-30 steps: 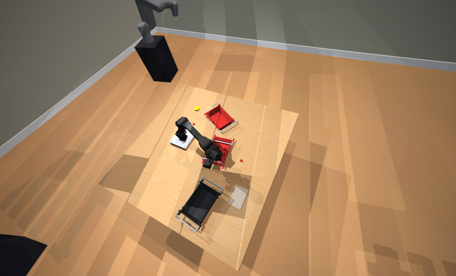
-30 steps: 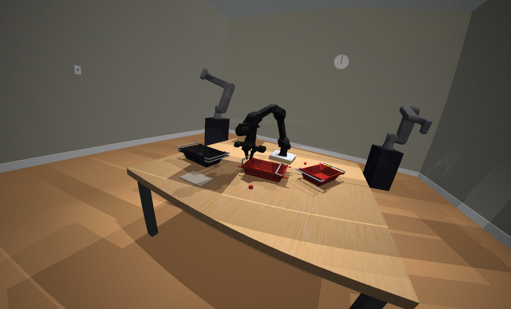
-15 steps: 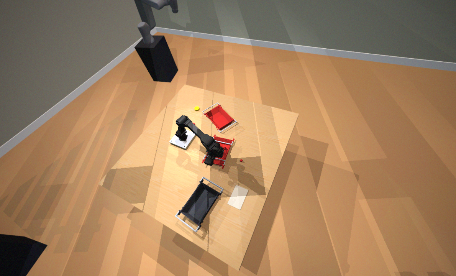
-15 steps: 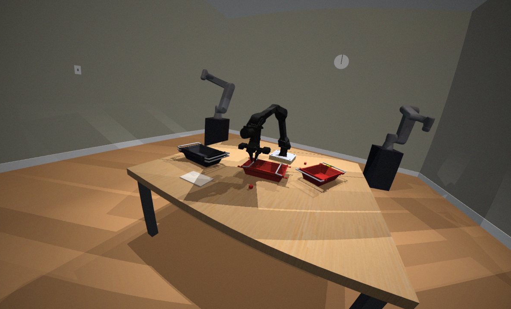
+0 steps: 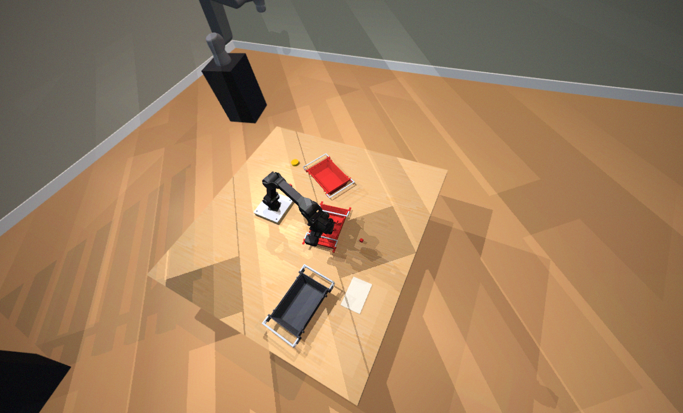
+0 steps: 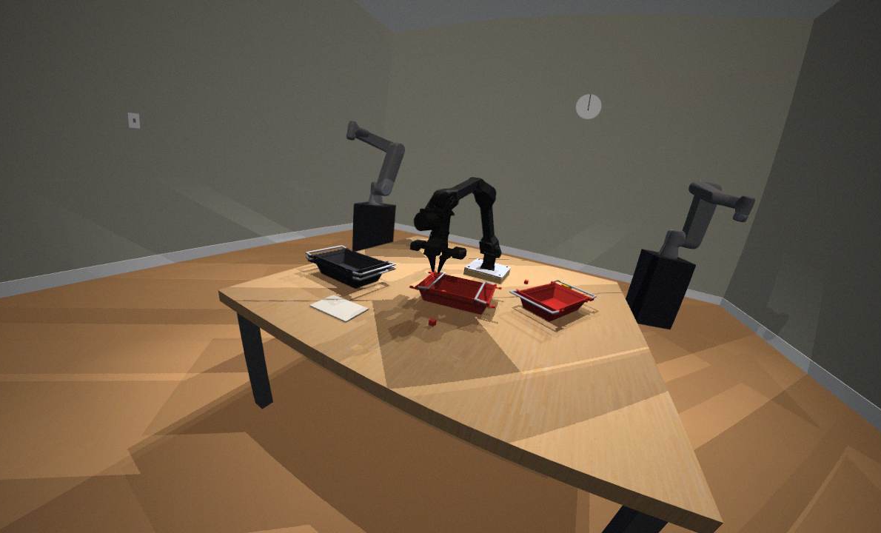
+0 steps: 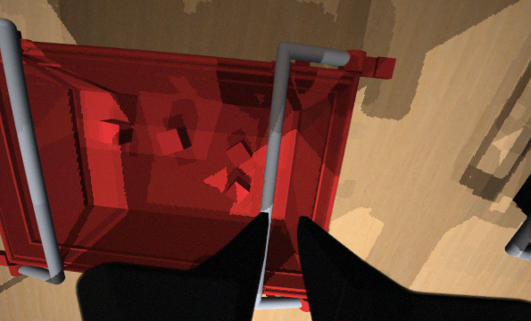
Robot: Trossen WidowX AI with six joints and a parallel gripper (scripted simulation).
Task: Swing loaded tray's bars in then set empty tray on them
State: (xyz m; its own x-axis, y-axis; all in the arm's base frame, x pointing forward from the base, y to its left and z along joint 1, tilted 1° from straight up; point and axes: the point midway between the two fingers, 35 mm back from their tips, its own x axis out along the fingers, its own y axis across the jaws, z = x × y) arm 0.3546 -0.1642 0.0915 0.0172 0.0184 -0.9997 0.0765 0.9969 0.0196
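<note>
Now: the red tray 10 cm behind my gripper tip, 43 cm to the left of it and 4 cm below it. Round my gripper tip: yellow disc: 37 cm behind, 54 cm to the left, 8 cm below; white card: 24 cm ahead, 23 cm to the right, 8 cm below.
</note>
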